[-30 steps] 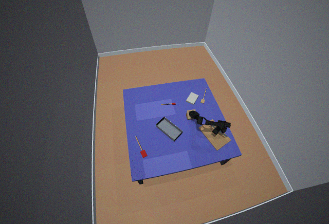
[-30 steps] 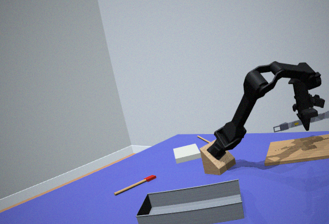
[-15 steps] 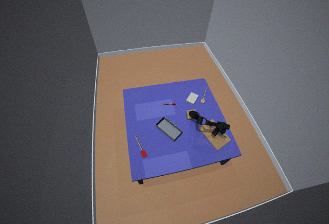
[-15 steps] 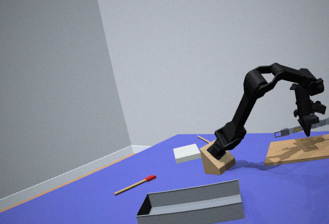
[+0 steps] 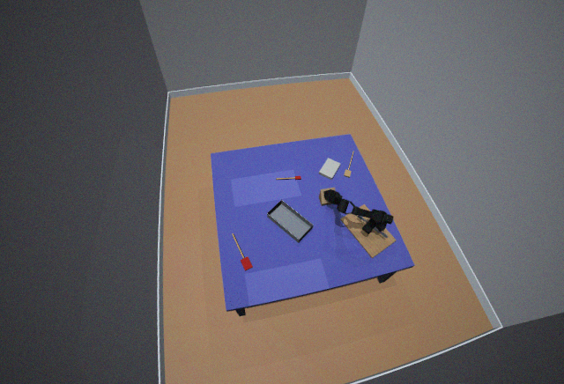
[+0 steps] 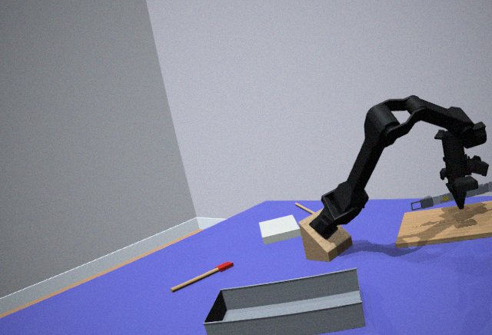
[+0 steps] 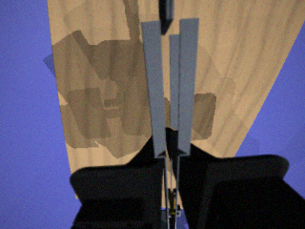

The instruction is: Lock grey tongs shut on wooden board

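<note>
Now: gripper tip 4 cm above the wooden board. Round my gripper tip: grey roasting tin (53 cm ahead, 22 cm to the right, 2 cm below); then red spatula (91 cm ahead, 7 cm to the right, 4 cm below); then block (6 cm ahead, 60 cm to the right, 3 cm below).
</note>
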